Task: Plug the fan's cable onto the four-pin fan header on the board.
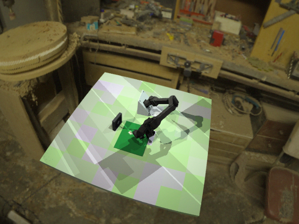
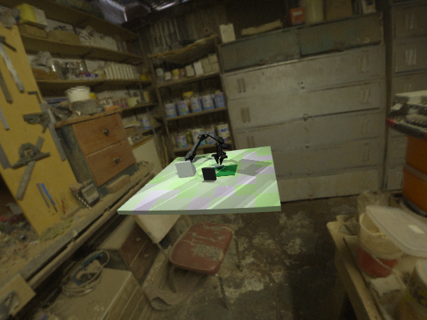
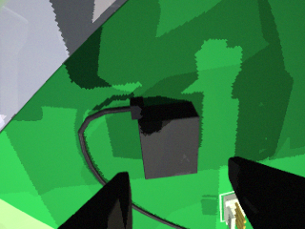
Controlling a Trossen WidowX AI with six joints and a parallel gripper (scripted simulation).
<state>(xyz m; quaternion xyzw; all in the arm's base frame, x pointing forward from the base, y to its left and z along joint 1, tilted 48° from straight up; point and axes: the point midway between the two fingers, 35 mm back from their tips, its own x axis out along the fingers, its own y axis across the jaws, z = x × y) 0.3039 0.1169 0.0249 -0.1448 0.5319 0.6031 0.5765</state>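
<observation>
The fan plug lies 1 cm behind my gripper tip, 1 cm to the right of it and 4 cm below it. The rest, counted from my gripper tip: black fan (2 cm behind, 23 cm to the right, 1 cm above); then green board (3 cm ahead, 6 cm to the right, 6 cm below); then white four-pin header (10 cm to the right, 5 cm below).
</observation>
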